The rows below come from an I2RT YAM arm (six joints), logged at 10 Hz.
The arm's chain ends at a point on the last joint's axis. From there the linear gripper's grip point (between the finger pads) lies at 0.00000 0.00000 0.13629 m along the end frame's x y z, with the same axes.
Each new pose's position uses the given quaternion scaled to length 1; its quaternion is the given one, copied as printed.
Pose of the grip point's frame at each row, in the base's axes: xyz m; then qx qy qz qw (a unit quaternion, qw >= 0):
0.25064 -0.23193 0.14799 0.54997 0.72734 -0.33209 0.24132
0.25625 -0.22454 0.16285 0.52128 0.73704 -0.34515 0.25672
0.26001 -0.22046 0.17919 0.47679 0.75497 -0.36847 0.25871
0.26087 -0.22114 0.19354 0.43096 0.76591 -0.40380 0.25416
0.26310 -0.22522 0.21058 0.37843 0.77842 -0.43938 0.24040
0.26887 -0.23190 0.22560 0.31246 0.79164 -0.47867 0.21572
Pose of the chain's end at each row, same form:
0.25258 -0.12991 0.23835 0.54997 0.72734 -0.33209 0.24132
0.25372 -0.11872 0.24870 0.52128 0.73704 -0.34515 0.25672
0.25466 -0.11101 0.26023 0.47679 0.75497 -0.36847 0.25871
0.25524 -0.10698 0.26778 0.43096 0.76591 -0.40380 0.25416
0.25741 -0.10719 0.27849 0.37843 0.77842 -0.43938 0.24040
0.26309 -0.11024 0.28675 0.31246 0.79164 -0.47867 0.21572

